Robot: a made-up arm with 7 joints.
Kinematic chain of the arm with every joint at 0, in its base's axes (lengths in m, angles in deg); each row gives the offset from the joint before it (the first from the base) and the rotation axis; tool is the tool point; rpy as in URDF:
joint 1: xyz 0 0 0.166 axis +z
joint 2: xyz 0 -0.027 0.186 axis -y
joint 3: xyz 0 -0.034 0.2 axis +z
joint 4: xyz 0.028 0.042 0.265 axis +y
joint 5: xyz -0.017 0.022 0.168 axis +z
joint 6: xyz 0 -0.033 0.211 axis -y
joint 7: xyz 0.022 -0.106 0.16 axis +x
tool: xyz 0 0 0 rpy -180 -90 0
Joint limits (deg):
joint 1: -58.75..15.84
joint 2: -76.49..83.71
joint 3: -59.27..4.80
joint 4: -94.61..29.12
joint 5: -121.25..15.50
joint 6: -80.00..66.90
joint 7: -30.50..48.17
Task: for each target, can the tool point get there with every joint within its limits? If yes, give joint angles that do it. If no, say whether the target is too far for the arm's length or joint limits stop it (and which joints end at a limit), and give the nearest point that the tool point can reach.
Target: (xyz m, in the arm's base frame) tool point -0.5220 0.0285 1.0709
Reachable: yes | joints -2.32 15.93 -25.71 -54.65 1.92 -40.96 35.88
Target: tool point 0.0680 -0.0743 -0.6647
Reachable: no: joint limits stop it (at a limit: joint 1, joint 2, joint 3, joint 4) | nearest point -0.2960 -0.1269 -0.1175 | short by 0.659 m
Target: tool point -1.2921 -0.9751 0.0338
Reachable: no: too far | nearest point -0.8794 -0.4105 0.2299 | short by 0.726 m
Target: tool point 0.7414 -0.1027 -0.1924
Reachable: no: joint limits stop it (at a limit: joint 2, joint 4, joint 5) | nearest point 0.7921 -0.1097 0.1567 | short by 0.353 m
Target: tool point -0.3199 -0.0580 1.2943
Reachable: yes | joints -23.01 17.82 -24.10 3.60 -19.82 -23.35 39.50
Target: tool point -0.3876 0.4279 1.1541
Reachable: yes | joints -38.69 28.52 -7.37 0.39 -81.72 43.11 32.48
